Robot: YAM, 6 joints.
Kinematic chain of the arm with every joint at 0, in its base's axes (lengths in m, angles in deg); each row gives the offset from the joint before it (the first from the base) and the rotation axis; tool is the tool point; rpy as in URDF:
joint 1: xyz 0 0 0.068 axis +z
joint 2: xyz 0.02 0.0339 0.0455 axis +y
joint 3: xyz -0.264 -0.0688 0 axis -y
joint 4: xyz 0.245 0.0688 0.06 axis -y
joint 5: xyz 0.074 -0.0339 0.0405 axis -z
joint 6: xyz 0.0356 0 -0.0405 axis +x
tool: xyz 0 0 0 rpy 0 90 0
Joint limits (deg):
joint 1: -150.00..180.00
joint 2: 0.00..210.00
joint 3: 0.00..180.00
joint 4: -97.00..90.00
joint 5: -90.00..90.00
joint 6: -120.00..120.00
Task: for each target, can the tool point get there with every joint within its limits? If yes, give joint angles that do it. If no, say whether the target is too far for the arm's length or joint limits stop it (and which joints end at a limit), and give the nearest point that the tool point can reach.
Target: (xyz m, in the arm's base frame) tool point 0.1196 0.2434 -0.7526
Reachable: no: too far | nearest point 0.1146 0.2331 -0.3802 | short by 0.373 m
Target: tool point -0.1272 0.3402 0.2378
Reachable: yes | joints 105.43 99.78 51.48 52.87 -64.28 4.97
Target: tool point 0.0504 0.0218 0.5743
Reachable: yes | joints 52.18 48.42 98.02 -26.85 47.96 45.35
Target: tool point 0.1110 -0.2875 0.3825
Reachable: yes | joints -75.28 79.36 65.05 22.50 -74.30 45.51
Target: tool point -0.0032 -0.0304 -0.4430
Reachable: no: joint limits stop it (at a limit: joint 2) | nearest point -0.0087 -0.0828 -0.3404 | short by 0.115 m
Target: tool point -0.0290 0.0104 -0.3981
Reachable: no: joint limits stop it (at a limit: joint 2) | nearest point -0.0645 0.0231 -0.3323 | short by 0.076 m
